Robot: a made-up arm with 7 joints. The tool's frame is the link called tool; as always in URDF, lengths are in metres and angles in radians. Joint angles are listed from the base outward.
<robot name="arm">
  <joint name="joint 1" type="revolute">
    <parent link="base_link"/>
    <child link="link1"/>
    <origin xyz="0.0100 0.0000 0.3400" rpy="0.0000 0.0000 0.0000"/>
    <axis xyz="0 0 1"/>
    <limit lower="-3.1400" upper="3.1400"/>
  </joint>
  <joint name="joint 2" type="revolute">
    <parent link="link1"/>
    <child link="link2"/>
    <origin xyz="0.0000 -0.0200 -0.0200" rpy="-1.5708 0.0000 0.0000"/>
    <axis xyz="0 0 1"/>
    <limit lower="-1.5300" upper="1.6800"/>
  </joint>
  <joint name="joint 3" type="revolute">
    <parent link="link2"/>
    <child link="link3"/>
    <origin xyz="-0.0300 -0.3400 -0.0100" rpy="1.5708 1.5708 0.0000"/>
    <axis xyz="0 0 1"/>
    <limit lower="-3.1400" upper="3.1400"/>
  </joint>
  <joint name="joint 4" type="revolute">
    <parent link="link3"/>
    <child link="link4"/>
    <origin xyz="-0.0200 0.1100 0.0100" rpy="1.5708 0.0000 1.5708"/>
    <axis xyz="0 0 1"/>
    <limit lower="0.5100" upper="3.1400"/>
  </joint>
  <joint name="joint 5" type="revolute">
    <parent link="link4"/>
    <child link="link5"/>
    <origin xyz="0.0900 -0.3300 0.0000" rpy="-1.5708 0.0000 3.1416"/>
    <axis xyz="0 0 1"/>
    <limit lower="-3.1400" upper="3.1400"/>
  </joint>
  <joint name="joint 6" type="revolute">
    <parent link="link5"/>
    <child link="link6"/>
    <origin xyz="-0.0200 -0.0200 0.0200" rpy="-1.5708 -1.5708 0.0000"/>
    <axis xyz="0 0 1"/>
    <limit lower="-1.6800" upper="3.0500"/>
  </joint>
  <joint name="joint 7" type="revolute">
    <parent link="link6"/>
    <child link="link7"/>
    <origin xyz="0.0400 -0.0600 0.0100" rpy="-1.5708 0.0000 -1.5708"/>
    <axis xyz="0 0 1"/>
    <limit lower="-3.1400" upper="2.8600"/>
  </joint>
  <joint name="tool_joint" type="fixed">
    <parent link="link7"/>
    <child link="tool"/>
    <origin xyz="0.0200 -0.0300 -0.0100" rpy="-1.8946 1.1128 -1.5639"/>
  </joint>
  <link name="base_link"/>
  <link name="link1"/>
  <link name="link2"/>
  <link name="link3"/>
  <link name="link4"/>
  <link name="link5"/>
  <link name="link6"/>
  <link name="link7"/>
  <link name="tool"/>
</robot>
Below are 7 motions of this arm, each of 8 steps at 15 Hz.
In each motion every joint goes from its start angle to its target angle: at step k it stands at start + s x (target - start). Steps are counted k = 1, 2, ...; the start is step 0. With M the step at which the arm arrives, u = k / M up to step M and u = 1 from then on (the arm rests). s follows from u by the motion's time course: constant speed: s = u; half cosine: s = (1 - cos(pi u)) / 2; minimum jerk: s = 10 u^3 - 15 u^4 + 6 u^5.
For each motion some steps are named. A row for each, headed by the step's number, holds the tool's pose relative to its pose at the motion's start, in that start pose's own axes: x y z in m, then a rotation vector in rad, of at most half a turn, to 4 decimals.
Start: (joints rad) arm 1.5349 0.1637 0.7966 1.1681 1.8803 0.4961 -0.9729
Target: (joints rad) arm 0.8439 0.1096 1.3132 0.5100 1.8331 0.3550 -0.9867
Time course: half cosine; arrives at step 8
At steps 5, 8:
5: -0.0046 0.1631 -0.0311 -0.1258 -0.0057 -0.4246
8: 0.0072 0.2333 -0.0569 -0.1767 -0.0203 -0.6186

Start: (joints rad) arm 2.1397 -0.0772 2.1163 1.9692 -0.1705 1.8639 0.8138
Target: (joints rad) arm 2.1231 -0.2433 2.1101 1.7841 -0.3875 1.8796 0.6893
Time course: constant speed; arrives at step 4
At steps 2, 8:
2: -0.0317 -0.0671 -0.0309 0.0316 0.1222 -0.1986
8: -0.0732 -0.1273 -0.0593 0.0720 0.2380 -0.4016

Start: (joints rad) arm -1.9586 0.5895 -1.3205 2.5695 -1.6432 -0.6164 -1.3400
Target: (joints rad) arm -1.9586 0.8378 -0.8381 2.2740 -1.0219 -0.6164 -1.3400
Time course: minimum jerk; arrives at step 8
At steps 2, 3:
2: -0.0259 0.0092 0.0158 -0.0807 -0.0330 -0.0681
3: -0.0672 0.0270 0.0431 -0.2210 -0.0836 -0.1733

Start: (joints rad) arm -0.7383 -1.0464 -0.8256 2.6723 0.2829 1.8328 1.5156
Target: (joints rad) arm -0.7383 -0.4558 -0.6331 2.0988 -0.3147 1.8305 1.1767
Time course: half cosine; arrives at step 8
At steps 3, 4, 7, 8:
3: -0.1464 -0.1076 -0.0944 0.0366 0.3197 -0.2575
4: -0.2561 -0.1539 -0.1414 0.0791 0.5247 -0.4228
7: -0.5534 -0.1913 -0.2031 0.2439 1.0233 -0.8439
8: -0.5786 -0.1895 -0.2045 0.2614 1.0639 -0.8803

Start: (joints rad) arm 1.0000 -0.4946 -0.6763 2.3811 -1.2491 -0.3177 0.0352
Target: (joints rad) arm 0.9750 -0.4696 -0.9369 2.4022 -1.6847 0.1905 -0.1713
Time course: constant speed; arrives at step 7
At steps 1, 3, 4, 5, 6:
1: -0.0016 -0.0033 -0.0173 0.1524 -0.0359 0.0041
3: -0.0036 -0.0043 -0.0542 0.4592 -0.1035 0.0058
4: -0.0041 -0.0016 -0.0732 0.6134 -0.1352 0.0033
5: -0.0043 0.0032 -0.0921 0.7679 -0.1655 -0.0015
6: -0.0043 0.0102 -0.1106 0.9225 -0.1945 -0.0087

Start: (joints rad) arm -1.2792 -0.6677 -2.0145 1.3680 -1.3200 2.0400 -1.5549
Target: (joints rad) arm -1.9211 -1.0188 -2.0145 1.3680 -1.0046 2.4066 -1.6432
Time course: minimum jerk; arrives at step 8
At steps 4, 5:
4: -0.1965 -0.0577 -0.0869 -0.0909 0.3633 0.4483
5: -0.2783 -0.1044 -0.1126 -0.1235 0.5528 0.6186

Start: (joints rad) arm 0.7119 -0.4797 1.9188 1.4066 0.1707 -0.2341 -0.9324
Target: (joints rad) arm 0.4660 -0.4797 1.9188 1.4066 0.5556 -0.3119 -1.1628
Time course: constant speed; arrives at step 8
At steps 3, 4, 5, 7, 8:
3: -0.0300 0.0317 -0.0479 -0.0097 -0.0834 -0.1107
4: -0.0384 0.0428 -0.0643 -0.0115 -0.1115 -0.1490
5: -0.0461 0.0542 -0.0809 -0.0126 -0.1398 -0.1877
7: -0.0590 0.0776 -0.1143 -0.0128 -0.1972 -0.2669
8: -0.0642 0.0896 -0.1311 -0.0118 -0.2263 -0.3071

